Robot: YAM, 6 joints.
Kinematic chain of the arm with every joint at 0, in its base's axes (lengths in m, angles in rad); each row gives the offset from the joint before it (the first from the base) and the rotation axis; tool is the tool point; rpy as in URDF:
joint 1: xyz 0 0 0.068 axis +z
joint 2: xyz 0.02 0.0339 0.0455 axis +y
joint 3: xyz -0.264 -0.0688 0 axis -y
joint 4: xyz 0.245 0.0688 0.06 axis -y
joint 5: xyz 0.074 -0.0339 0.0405 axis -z
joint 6: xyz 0.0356 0 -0.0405 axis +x
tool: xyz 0 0 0 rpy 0 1.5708 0
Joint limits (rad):
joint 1: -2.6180..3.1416
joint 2: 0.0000..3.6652
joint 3: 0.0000..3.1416
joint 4: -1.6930..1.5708
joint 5: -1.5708..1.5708
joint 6: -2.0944..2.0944
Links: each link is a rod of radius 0.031 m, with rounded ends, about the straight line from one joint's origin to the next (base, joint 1, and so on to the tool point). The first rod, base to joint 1, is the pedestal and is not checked.
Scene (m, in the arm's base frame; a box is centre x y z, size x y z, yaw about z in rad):
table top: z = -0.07
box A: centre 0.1 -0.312 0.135 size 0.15 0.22 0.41 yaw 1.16
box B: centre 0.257 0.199 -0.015 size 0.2 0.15 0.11 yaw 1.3
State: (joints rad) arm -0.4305 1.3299 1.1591 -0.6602 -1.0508 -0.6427
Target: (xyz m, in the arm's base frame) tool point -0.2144 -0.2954 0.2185
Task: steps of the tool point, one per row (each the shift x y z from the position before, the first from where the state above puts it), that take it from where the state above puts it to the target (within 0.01 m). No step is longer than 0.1 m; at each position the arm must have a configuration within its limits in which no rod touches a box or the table.
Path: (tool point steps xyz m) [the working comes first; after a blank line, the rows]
Joints at the target: -2.2750 1.7763 1.2552 -0.5306 -0.8977 -0.6427
Straight joint move there: touches box A.

1: -0.0740 -0.0175 0.0300
2: -0.0699 0.0084 0.0136
3: -0.0562 0.0285 -0.0018
4: -0.0370 0.0397 -0.0156
5: -0.0167 0.0413 -0.0267
6: 0.0049 -0.0541 0.0286
7: -0.0116 -0.0649 0.0136
8: -0.0310 -0.0672 -0.0048
9: -0.0494 -0.0600 -0.0255
10: -0.0633 -0.0439 -0.0465
11: -0.0689 -0.0209 -0.0660

